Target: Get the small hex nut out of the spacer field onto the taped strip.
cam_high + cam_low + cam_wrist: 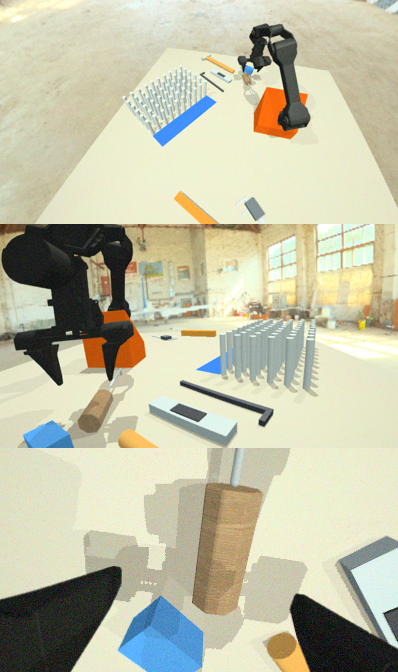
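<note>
Right now the blue cube is 10 cm to the right of my gripper tip and 5 cm below it. The rest, counted from my gripper tip: orange bar: 16 cm ahead, 79 cm to the left, 6 cm below; blue taped strip: 32 cm ahead, 38 cm to the left, 7 cm below; grey block: 18 cm ahead, 1 cm to the right, 6 cm below.
</note>
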